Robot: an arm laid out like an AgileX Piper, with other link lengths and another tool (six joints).
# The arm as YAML. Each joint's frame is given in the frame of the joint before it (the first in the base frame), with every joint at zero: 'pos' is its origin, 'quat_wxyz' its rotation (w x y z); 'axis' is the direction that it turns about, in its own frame. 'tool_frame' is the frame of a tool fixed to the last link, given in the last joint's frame.
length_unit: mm
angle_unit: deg
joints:
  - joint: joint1
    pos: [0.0, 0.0, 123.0]
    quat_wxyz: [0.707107, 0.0, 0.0, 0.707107]
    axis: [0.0, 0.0, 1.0]
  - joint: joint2
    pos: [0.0, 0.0, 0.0]
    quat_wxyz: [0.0, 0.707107, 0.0, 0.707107]
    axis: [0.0, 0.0, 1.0]
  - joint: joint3
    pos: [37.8, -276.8, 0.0]
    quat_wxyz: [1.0, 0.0, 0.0, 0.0]
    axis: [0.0, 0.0, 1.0]
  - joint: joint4
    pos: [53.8, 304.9, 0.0]
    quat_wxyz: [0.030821, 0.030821, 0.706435, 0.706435]
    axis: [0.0, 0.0, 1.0]
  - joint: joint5
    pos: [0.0, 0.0, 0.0]
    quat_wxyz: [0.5, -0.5, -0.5, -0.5]
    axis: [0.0, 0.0, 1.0]
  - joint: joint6
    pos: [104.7, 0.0, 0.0]
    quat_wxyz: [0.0, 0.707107, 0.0, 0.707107]
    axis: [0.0, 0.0, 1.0]
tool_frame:
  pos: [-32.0, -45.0, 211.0]
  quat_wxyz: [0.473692, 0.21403, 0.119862, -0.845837]
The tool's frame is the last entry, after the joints.
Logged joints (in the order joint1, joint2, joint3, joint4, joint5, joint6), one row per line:
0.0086, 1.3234, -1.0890, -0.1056, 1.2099, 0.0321
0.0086, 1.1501, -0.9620, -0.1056, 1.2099, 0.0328
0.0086, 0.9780, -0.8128, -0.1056, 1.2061, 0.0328
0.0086, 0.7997, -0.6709, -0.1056, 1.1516, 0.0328
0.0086, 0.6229, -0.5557, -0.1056, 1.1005, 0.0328
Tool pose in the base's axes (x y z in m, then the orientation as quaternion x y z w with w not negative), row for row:
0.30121, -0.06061, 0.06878, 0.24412, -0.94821, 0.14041, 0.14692
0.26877, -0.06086, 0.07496, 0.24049, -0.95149, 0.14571, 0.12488
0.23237, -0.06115, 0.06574, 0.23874, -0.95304, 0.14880, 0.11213
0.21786, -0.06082, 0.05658, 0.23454, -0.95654, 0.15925, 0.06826
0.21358, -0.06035, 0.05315, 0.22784, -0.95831, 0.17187, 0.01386
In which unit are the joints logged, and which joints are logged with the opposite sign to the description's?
The joints are logged in radians. Opposite sign: none.
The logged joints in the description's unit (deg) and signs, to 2 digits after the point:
0.49, 75.83, -62.40, -6.05, 69.32, 1.84
0.49, 65.90, -55.12, -6.05, 69.32, 1.88
0.49, 56.04, -46.57, -6.05, 69.10, 1.88
0.49, 45.82, -38.44, -6.05, 65.98, 1.88
0.49, 35.69, -31.84, -6.05, 63.05, 1.88

